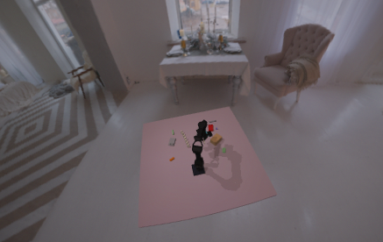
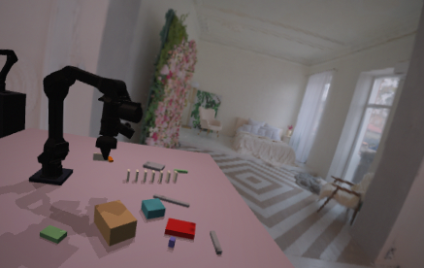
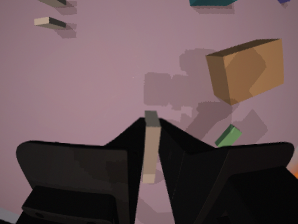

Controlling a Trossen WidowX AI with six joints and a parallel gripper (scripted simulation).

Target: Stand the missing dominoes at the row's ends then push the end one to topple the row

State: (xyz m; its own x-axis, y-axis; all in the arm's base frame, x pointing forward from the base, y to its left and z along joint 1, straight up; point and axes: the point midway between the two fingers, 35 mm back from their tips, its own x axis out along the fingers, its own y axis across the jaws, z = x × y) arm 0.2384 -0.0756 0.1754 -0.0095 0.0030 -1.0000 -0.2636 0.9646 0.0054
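The tan cube lies 160 mm to the right of my gripper tip, 130 mm below it and 90 mm ahead of it. Round my gripper tip: green tile (220 mm to the right, 150 mm below, 60 mm behind); teal block (200 mm ahead, 140 mm below, 40 mm to the right); grey bar (260 mm ahead, 150 mm below, 40 mm to the left).
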